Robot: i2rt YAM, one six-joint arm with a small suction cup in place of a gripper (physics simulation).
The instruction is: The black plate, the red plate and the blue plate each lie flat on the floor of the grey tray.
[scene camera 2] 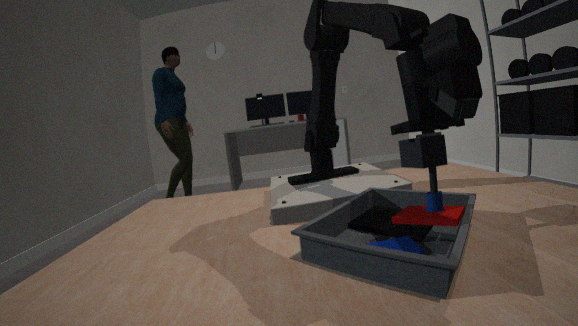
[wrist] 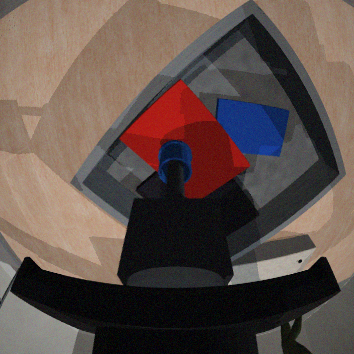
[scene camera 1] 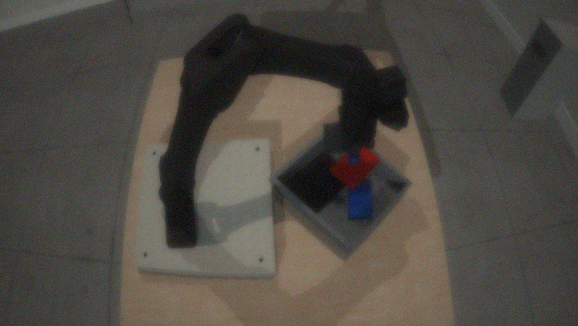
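Pixels of known places: end effector, tool point: [scene camera 2: 435, 216] [wrist: 174, 148] [scene camera 1: 353, 161]; arm's base, origin of the base link: [scene camera 2: 323, 176] [scene camera 1: 179, 206].
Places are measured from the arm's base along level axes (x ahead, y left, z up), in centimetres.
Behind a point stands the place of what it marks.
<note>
My suction cup [scene camera 1: 354, 157] [scene camera 2: 435, 201] [wrist: 175, 161] {z -0.4, x 40.4, y 6.7 cm} is on the top face of the red plate [scene camera 1: 351, 173] {z 0.5, x 38.9, y 3.3 cm} [scene camera 2: 425, 216] {z 0.9, x 42.0, y 3.4 cm} [wrist: 175, 115] {z 1.1, x 43.7, y 6.2 cm} and holds it about level over the grey tray [scene camera 1: 311, 218] {z -2.9, x 28.8, y -4.7 cm} [scene camera 2: 375, 265] {z -2.0, x 45.5, y -6.6 cm}, near the rim's height. The black plate [scene camera 1: 309, 184] {z -3.1, x 29.7, y 3.7 cm} [scene camera 2: 367, 220] {z -3.1, x 29.4, y -0.2 cm} [wrist: 242, 206] {z -3.1, x 30.5, y -1.1 cm} lies flat on the tray floor, on the side toward the robot's base, partly hidden by the red plate. The blue plate [scene camera 1: 360, 202] {z -3.2, x 40.5, y -2.4 cm} [scene camera 2: 399, 245] {z -3.2, x 40.7, y -0.2 cm} [wrist: 252, 127] {z -3.2, x 41.0, y -1.9 cm} lies on the tray floor beside it, partly hidden by the front wall in scene camera 2.
The arm stands on a pale base plate [scene camera 1: 235, 170] {z -0.1, x 13.6, y 7.7 cm} [scene camera 2: 300, 200] {z -0.6, x 17.5, y -10.2 cm} beside the tray, on a wooden table [scene camera 1: 310, 300] {z -4.5, x 26.0, y -23.6 cm} [scene camera 2: 125, 270] {z -4.5, x 33.3, y -44.0 cm}. Farther back are a person [scene camera 2: 171, 100], a desk [scene camera 2: 270, 140] with monitors and a shelf rack at the right.
</note>
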